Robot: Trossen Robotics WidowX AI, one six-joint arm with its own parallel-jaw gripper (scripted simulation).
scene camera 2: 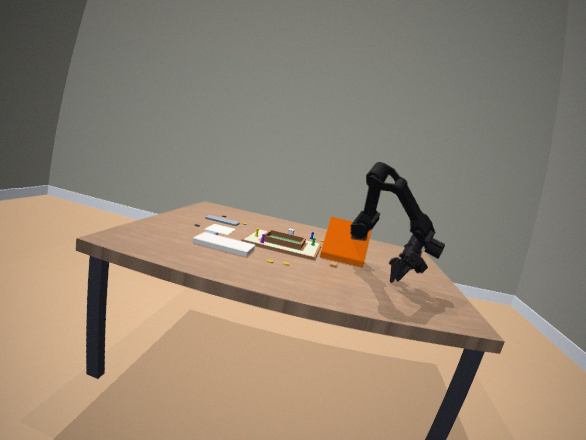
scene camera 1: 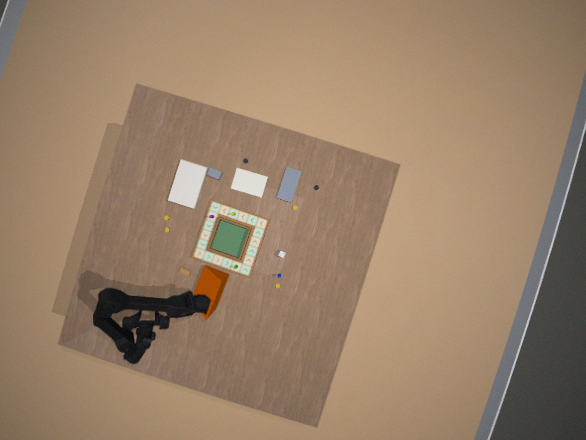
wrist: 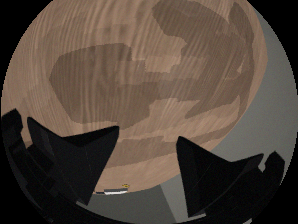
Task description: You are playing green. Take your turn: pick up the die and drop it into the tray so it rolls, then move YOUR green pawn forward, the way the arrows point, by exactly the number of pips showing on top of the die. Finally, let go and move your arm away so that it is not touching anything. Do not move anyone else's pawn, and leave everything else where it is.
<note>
My gripper is open, holding nothing. Further things: a green tray.
My gripper is seen too in the wrist view.
</note>
